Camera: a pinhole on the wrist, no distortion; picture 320 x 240 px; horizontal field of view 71.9 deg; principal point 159.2 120.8 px. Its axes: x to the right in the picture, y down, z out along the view. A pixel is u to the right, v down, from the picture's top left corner.
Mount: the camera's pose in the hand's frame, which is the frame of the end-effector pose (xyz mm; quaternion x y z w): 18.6 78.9 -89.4 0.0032 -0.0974 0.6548 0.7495
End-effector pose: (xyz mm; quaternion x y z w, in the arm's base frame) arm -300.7 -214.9 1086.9 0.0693 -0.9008 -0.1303 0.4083
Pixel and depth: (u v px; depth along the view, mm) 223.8 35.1 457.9
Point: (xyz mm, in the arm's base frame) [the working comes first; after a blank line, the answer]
In the camera's frame: 134.1 -177.9 457.9

-701.0 -57.8 973.0
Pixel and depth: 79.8 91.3 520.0
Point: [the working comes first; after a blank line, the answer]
In the camera's frame: -187.1 -69.5 520.0

-593.1 -316.5 772.5
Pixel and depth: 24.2 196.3 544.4
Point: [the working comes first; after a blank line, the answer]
In the camera's frame: -333.1 186.3 544.4

-389.8 -363.9 563.4
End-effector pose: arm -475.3 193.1 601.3 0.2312 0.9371 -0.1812 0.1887
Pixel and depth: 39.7 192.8 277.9
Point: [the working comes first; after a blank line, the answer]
In the camera's frame: -150.5 90.7 277.9

-375.8 5.8 551.8
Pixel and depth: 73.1 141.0 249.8
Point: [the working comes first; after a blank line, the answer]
In the camera's frame: -97.5 22.9 249.8

-419.2 76.9 516.2
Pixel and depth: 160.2 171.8 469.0
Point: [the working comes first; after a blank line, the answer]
In the camera's frame: 2.1 108.4 469.0

-234.9 12.6 351.3
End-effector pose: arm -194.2 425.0 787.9 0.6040 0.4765 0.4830 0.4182
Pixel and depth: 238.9 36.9 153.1
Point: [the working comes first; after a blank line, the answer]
In the camera's frame: 55.3 -58.2 153.1

-96.5 460.7 886.1
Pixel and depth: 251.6 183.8 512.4
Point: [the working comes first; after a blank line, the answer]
In the camera's frame: 214.6 146.3 512.4

253.6 190.5 911.8
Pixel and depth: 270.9 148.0 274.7
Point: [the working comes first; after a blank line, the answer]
In the camera's frame: 139.1 33.9 274.7

27.7 344.4 922.4
